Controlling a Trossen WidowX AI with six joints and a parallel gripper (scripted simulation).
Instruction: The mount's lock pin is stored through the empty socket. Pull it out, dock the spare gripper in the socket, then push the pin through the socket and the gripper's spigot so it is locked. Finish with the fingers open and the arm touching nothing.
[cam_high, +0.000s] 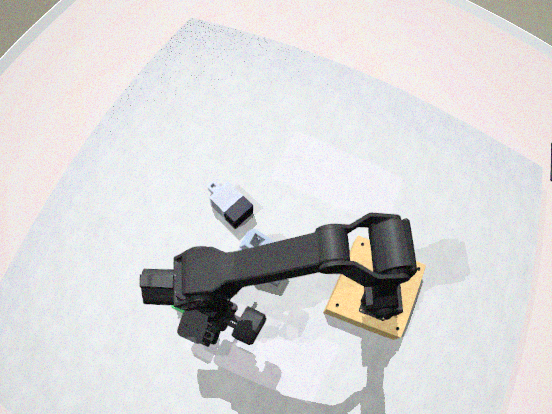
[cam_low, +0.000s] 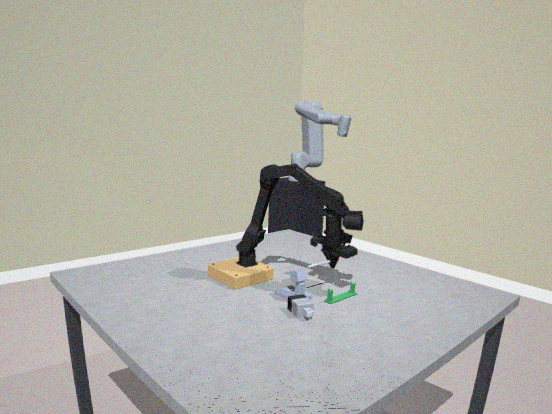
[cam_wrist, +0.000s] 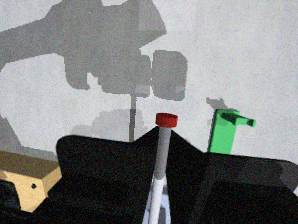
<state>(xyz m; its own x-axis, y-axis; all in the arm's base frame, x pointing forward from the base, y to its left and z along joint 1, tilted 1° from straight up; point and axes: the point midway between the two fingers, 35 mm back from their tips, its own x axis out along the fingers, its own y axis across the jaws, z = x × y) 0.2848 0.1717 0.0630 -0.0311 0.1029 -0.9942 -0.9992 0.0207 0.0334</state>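
The narrow green cradle is 9 cm ahead of my gripper tip, 5 cm to the right of it and 5 cm below it. The rest, counted from my gripper tip: spare gripper: 25 cm to the right, 11 cm ahead, 5 cm below; mount: 17 cm to the right, 2 cm below, 1 cm behind.
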